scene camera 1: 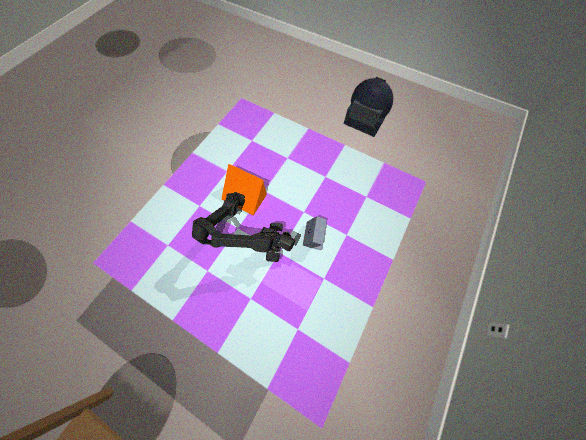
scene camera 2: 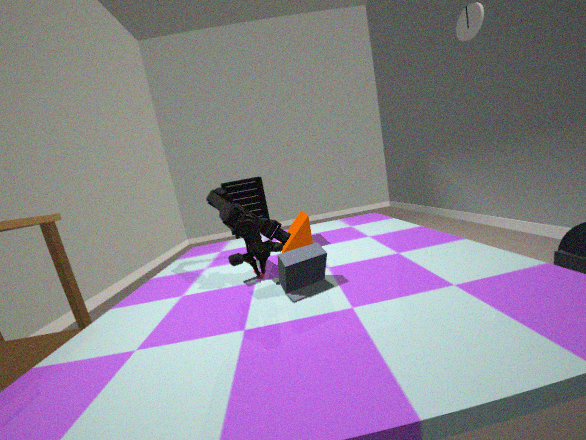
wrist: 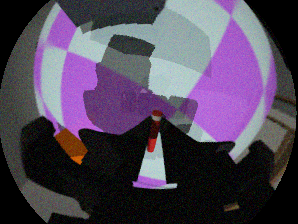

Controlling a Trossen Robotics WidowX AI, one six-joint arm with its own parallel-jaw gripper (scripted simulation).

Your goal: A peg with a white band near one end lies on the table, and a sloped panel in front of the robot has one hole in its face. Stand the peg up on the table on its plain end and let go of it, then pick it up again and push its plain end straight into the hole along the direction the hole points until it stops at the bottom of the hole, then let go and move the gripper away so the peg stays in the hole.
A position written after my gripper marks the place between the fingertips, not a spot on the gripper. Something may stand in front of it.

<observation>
I see my gripper (scene camera 2: pixel 261 275).
My gripper shows as well in the wrist view (wrist: pixel 155 119).
</observation>
